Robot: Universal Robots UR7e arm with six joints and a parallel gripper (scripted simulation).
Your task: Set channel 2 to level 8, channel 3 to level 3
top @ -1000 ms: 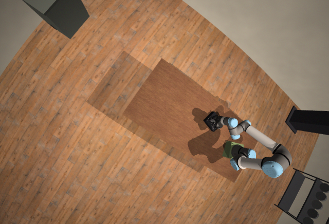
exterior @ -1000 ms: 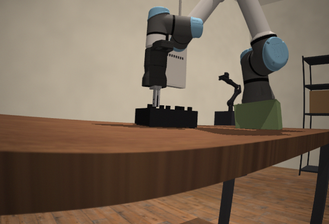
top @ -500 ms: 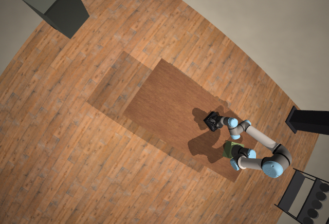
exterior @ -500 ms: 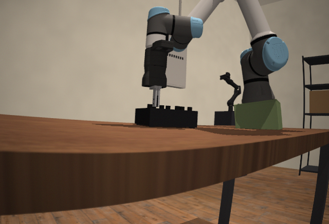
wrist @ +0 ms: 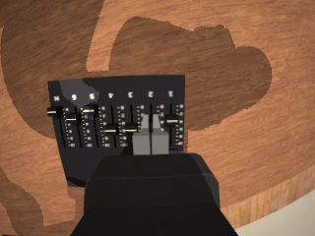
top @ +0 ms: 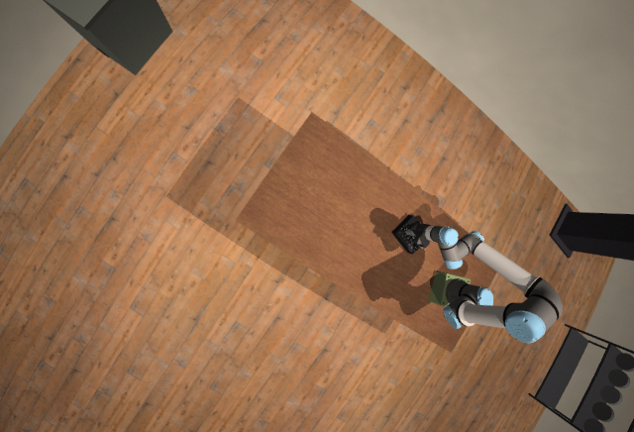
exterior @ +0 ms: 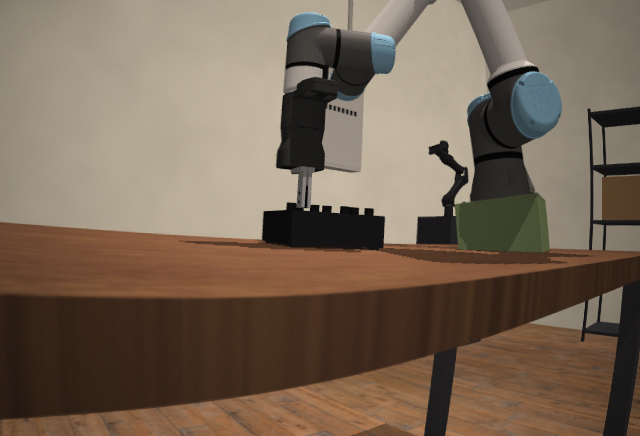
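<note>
Right now my hand is 2 cm short of the fader cap and 1 cm above it.
</note>
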